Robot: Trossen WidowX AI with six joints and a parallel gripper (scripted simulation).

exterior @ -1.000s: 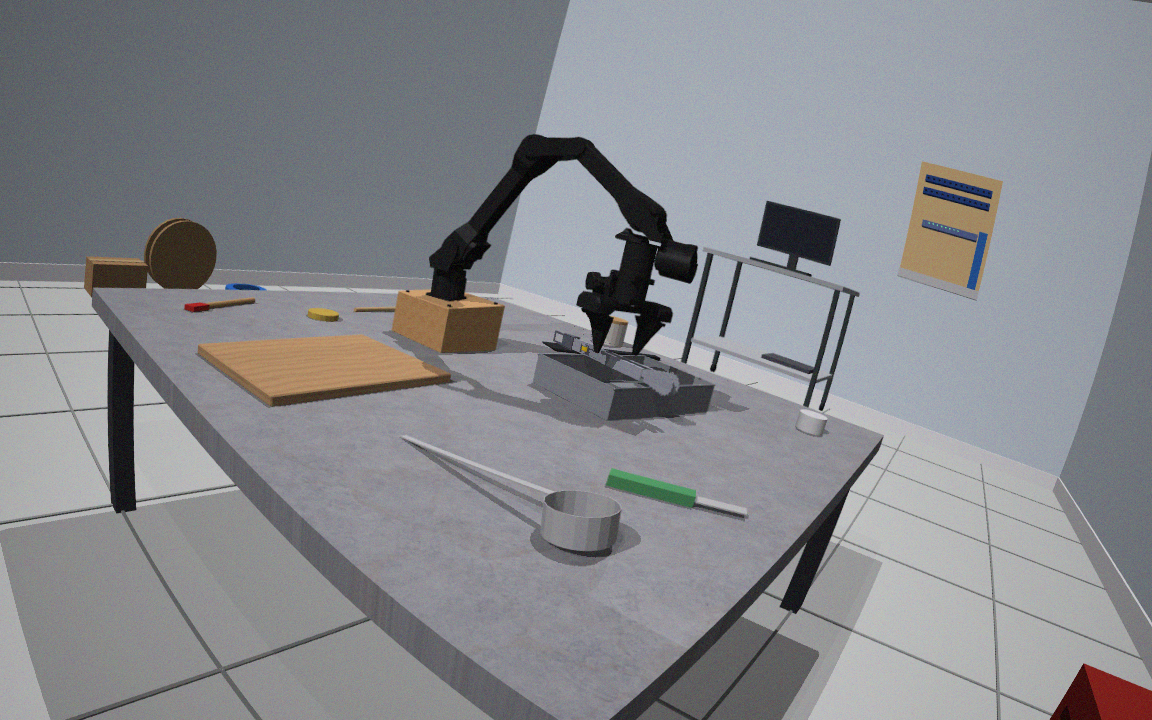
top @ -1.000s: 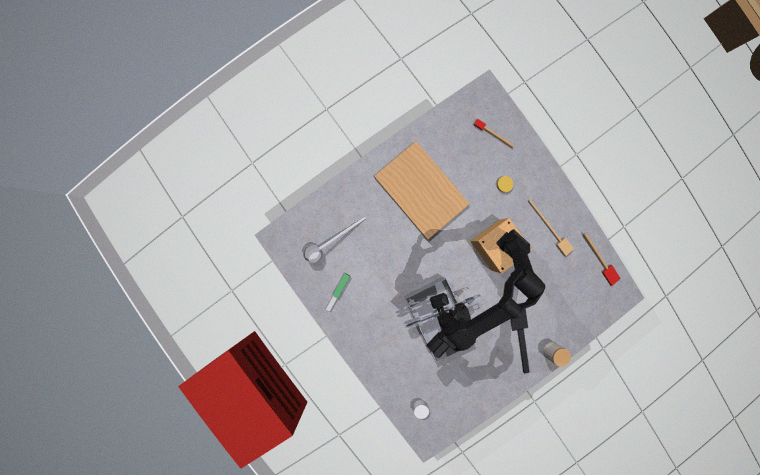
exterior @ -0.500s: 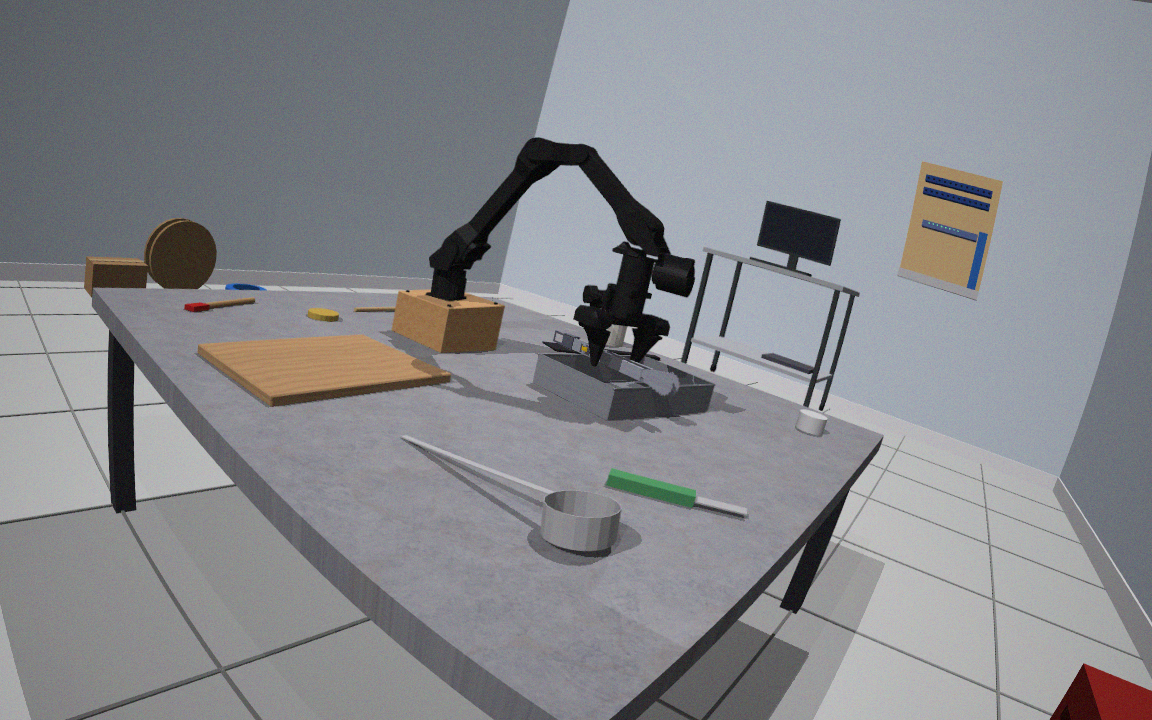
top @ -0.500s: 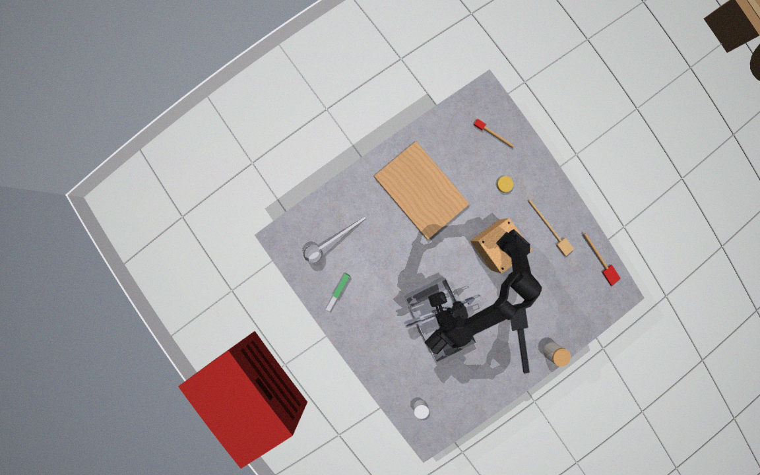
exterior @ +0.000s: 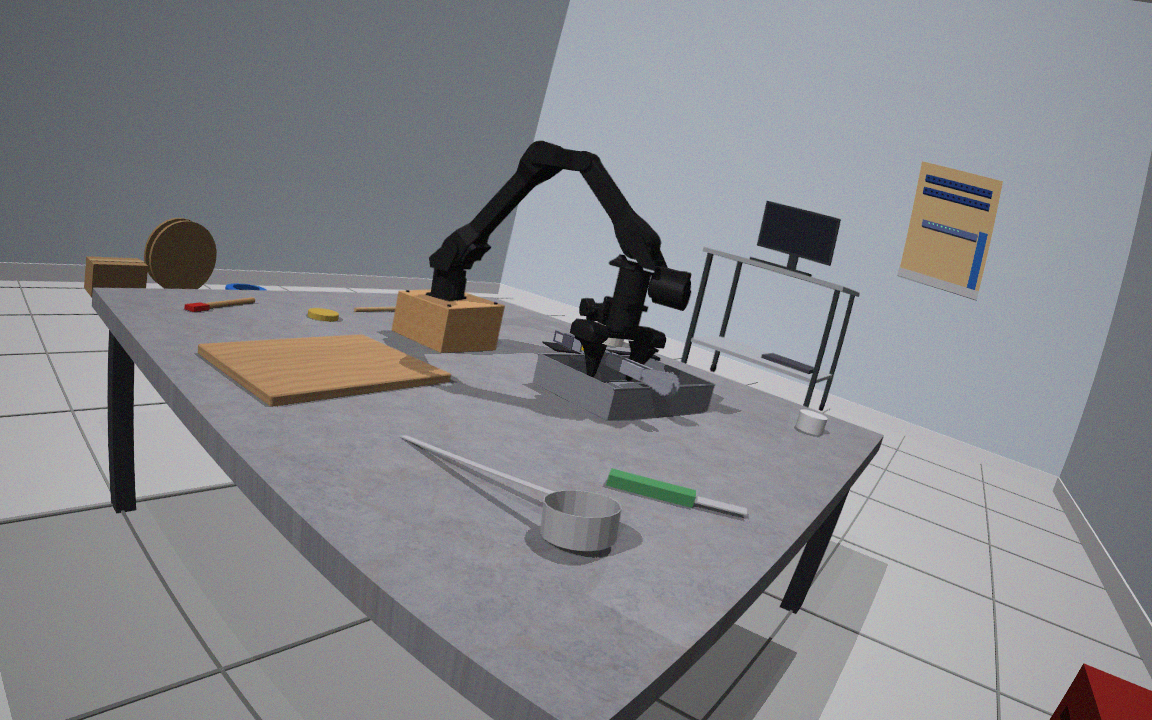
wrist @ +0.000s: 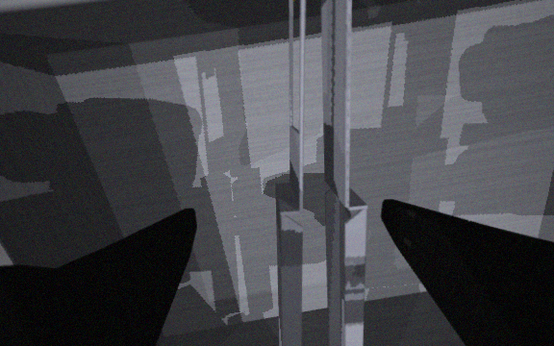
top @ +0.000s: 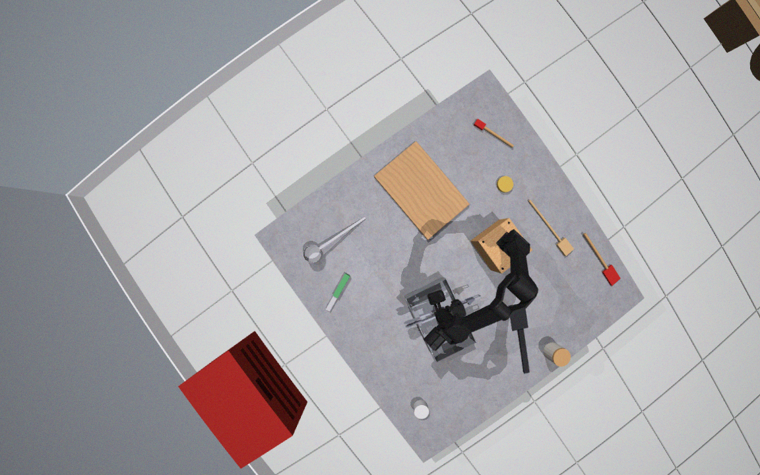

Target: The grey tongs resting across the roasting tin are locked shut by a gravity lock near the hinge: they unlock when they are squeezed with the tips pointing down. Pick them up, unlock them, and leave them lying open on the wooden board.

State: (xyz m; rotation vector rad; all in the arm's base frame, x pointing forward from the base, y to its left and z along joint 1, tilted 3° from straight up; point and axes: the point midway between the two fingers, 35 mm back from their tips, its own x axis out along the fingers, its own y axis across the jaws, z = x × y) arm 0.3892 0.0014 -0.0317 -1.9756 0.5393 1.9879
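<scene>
The grey roasting tin is 4 cm to the left of my gripper tip, 2 cm ahead of it and 1 cm below it. Also, from my gripper tip: black spatula: 37 cm to the left, 18 cm behind, 3 cm below; wooden board: 40 cm to the right, 32 cm behind, 3 cm below; green-handled tool: 34 cm to the right, 26 cm ahead, 3 cm below.
</scene>
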